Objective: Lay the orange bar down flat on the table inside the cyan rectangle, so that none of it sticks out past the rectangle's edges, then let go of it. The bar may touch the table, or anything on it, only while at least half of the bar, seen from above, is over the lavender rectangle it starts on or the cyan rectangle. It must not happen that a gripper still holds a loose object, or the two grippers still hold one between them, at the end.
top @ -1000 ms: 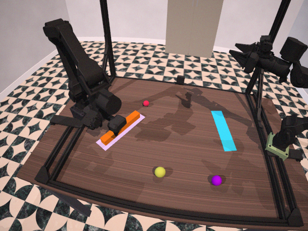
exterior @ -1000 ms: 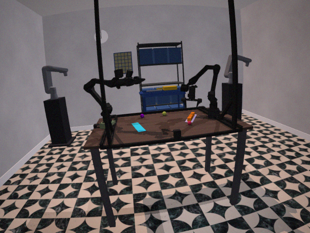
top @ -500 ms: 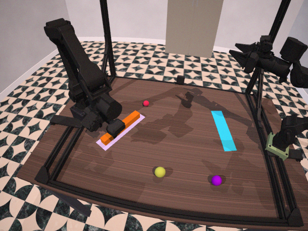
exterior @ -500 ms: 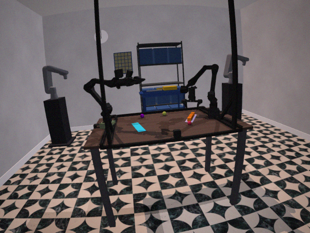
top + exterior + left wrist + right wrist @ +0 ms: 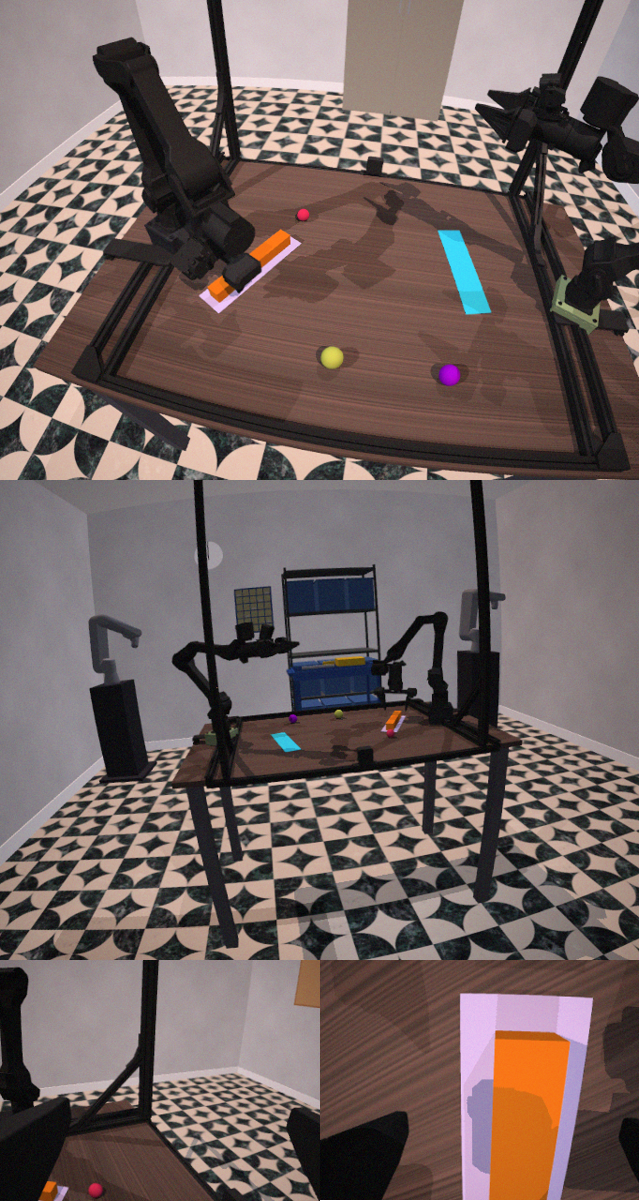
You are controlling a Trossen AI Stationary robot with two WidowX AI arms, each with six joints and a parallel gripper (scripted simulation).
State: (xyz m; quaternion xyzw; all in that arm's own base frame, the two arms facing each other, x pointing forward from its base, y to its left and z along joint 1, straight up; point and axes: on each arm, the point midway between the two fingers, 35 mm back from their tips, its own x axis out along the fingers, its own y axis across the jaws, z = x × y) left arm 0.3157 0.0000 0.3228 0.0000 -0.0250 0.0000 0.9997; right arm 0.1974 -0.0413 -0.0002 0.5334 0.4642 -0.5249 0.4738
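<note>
Right now the orange bar is 7 cm behind my right hand, 6 cm below it and 3 cm to the left of it. Also, from my right hand: yellow ball 24 cm to the left, 11 cm ahead, 5 cm below; then lavender rectangle 7 cm below, 7 cm behind, 3 cm to the left; then red ball 25 cm behind, 10 cm to the left, 6 cm below.
Right now my left hand is 16 cm short of the orange bar, 43 cm to the left of it and 35 cm above it. From my left hand the other things lie so: purple ball 33 cm ahead, 1 cm to the right, 35 cm below; cyan rectangle 5 cm ahead, 3 cm to the left, 37 cm below; red ball 2 cm behind, 36 cm to the right, 35 cm below.
</note>
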